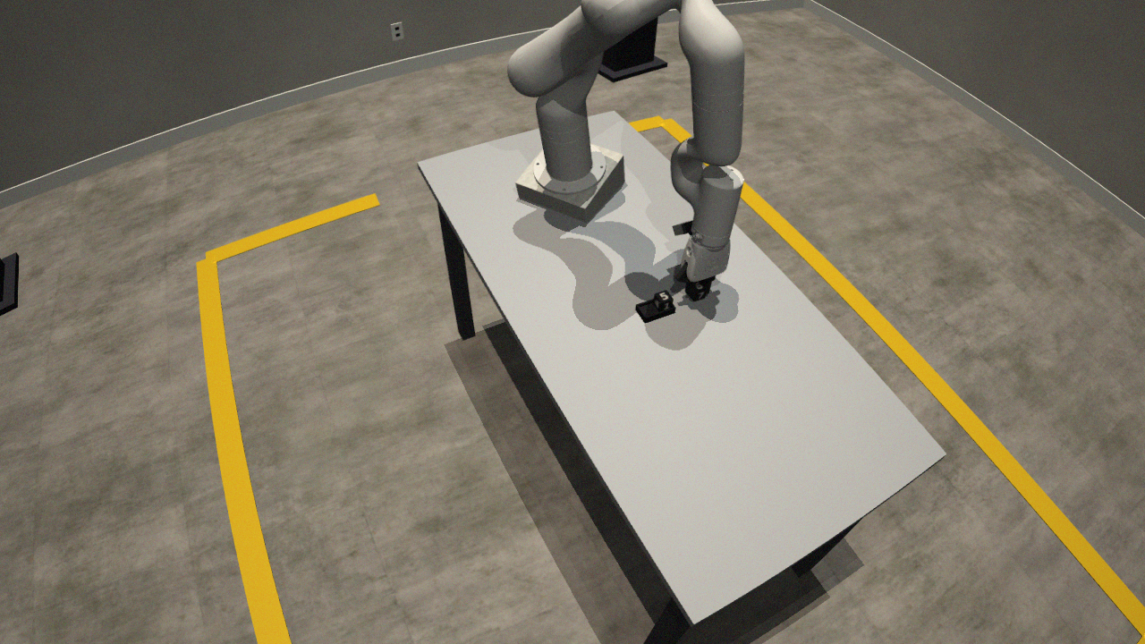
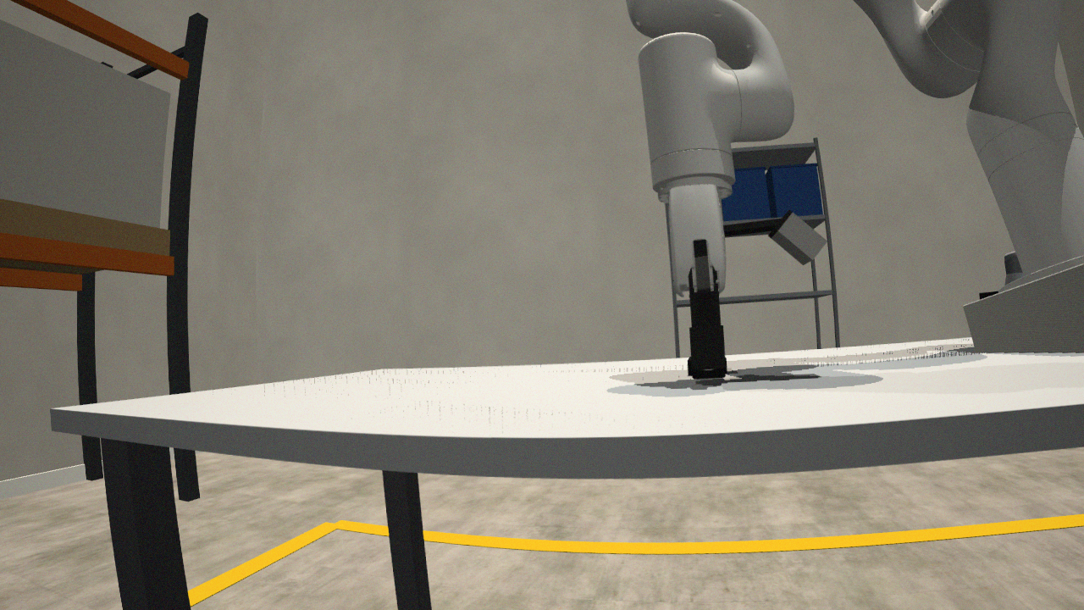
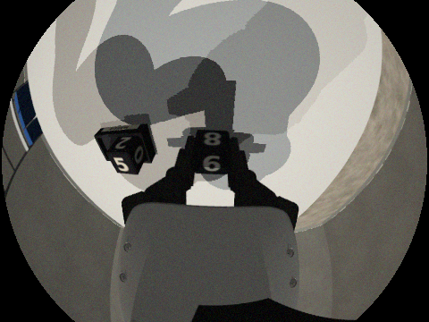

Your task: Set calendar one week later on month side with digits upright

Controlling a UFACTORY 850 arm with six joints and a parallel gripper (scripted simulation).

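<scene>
Now: the black cube 10 mm below my hand. From my hand the other things lie so: black tray (110 mm to the right, 20 mm below, 20 mm behind).
</scene>
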